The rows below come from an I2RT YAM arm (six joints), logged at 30 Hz.
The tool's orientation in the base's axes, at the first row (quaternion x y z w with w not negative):
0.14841 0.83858 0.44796 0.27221
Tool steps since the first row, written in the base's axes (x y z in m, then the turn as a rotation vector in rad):
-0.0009 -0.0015 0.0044 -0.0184 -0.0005 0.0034
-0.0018 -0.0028 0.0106 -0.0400 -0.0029 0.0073
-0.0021 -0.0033 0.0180 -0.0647 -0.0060 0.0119
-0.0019 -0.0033 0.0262 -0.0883 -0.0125 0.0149
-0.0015 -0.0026 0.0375 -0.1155 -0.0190 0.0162
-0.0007 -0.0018 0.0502 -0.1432 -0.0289 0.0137
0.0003 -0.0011 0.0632 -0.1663 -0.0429 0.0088
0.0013 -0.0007 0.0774 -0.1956 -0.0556 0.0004
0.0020 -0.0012 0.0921 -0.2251 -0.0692 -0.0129
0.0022 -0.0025 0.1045 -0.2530 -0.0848 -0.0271
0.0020 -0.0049 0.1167 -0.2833 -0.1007 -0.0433
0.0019 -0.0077 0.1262 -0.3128 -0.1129 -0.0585
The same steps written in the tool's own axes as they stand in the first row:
-0.0014 0.0028 -0.0035 0.0135 0.0025 -0.0127
-0.0034 0.0073 -0.0077 0.0285 0.0043 -0.0288
-0.0058 0.0131 -0.0116 0.0455 0.0062 -0.0475
-0.0086 0.0200 -0.0151 0.0603 0.0050 -0.0671
-0.0122 0.0298 -0.0195 0.0787 0.0024 -0.0881
-0.0166 0.0408 -0.0242 0.0970 -0.0053 -0.1100
-0.0212 0.0520 -0.0290 0.1103 -0.0173 -0.1308
-0.0264 0.0640 -0.0346 0.1305 -0.0315 -0.1528
-0.0320 0.0760 -0.0411 0.1519 -0.0502 -0.1733
-0.0368 0.0856 -0.0475 0.1713 -0.0709 -0.1938
-0.0418 0.0944 -0.0547 0.1932 -0.0933 -0.2150
-0.0462 0.1007 -0.0609 0.2160 -0.1129 -0.2337

